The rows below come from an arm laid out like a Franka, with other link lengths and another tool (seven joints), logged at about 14 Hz.
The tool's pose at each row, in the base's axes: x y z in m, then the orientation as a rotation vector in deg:
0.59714 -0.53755 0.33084 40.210 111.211 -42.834
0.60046 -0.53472 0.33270 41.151 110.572 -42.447
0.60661 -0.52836 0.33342 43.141 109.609 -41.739
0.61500 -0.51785 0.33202 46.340 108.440 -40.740
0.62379 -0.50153 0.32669 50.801 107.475 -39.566
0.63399 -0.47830 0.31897 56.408 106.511 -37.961
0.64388 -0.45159 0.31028 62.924 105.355 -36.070
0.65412 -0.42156 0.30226 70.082 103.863 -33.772
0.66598 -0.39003 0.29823 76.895 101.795 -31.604
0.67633 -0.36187 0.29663 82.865 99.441 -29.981
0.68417 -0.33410 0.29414 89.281 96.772 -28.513
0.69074 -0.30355 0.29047 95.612 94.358 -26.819
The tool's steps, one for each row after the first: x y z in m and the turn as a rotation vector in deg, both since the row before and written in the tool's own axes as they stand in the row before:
-0.00257 0.00385 -0.00102 0.180 -0.133 0.976
-0.00201 0.00849 -0.00164 0.441 0.066 1.849
0.00015 0.01324 -0.00275 0.808 0.469 2.735
0.00561 0.01761 -0.00550 1.294 1.282 3.385
0.01048 0.02252 -0.00929 1.588 1.962 4.123
0.01458 0.02309 -0.01187 1.911 2.423 4.709
0.01768 0.02331 -0.01466 2.051 2.734 5.232
0.01753 0.02343 -0.01716 2.033 2.304 5.175
0.01647 0.01889 -0.01657 2.012 1.706 4.620
0.01893 0.01426 -0.01665 2.449 1.813 4.830
0.02323 0.01090 -0.01821 2.442 2.186 4.589

